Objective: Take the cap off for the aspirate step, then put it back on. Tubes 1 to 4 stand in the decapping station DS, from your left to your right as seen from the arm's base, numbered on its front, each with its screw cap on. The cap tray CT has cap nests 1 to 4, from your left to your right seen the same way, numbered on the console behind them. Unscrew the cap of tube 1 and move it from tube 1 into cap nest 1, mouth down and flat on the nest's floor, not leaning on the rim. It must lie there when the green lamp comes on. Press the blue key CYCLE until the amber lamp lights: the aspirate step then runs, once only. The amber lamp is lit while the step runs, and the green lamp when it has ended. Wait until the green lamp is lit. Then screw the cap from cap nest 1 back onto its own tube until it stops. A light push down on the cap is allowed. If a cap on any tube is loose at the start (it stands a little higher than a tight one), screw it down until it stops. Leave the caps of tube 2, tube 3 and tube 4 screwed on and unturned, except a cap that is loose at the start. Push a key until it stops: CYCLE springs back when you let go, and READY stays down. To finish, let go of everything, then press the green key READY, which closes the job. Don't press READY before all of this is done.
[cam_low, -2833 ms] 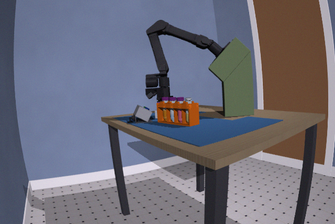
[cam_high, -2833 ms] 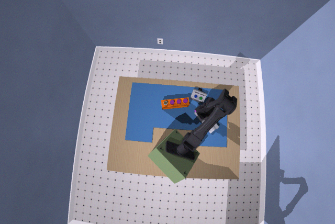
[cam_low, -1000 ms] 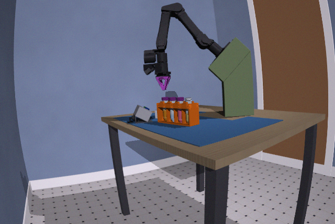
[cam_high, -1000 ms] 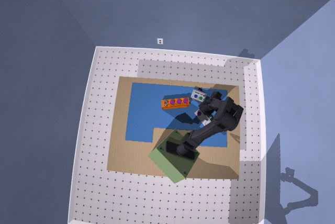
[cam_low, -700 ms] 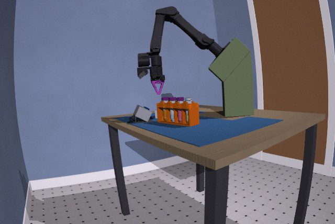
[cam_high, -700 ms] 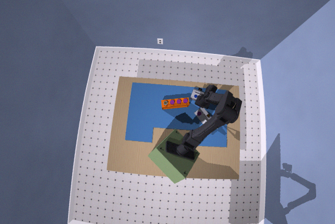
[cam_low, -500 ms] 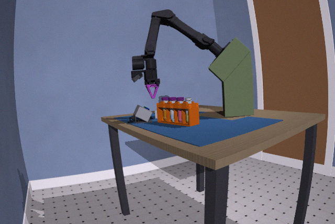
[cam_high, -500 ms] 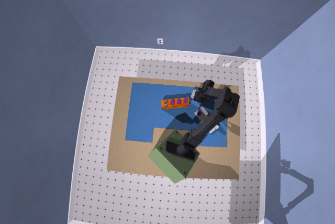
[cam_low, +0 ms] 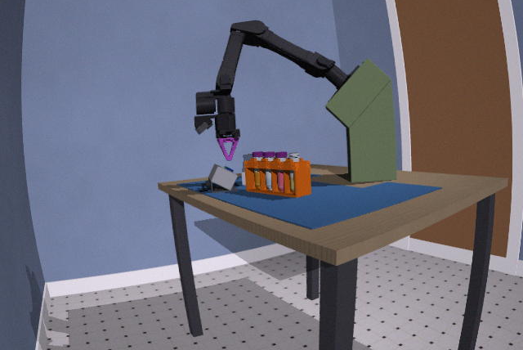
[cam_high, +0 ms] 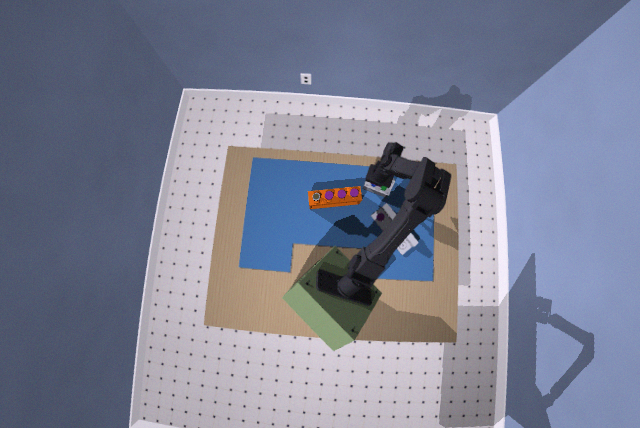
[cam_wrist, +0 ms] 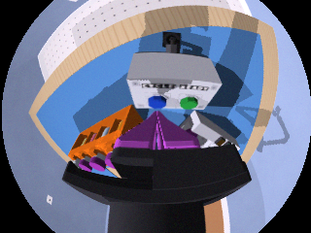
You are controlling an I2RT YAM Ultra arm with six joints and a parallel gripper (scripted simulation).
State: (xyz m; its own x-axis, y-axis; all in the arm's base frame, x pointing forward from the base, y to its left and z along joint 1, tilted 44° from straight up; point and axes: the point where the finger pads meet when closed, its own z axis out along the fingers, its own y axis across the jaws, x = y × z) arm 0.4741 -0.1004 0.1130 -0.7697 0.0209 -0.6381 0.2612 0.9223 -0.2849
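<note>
The blue key CYCLE is 4 cm below my hand. From my hand the other things lie so: green key READY 1 cm behind, 4 cm to the right, 4 cm below; grey key box 1 cm ahead, 2 cm to the right, 5 cm below.
</note>
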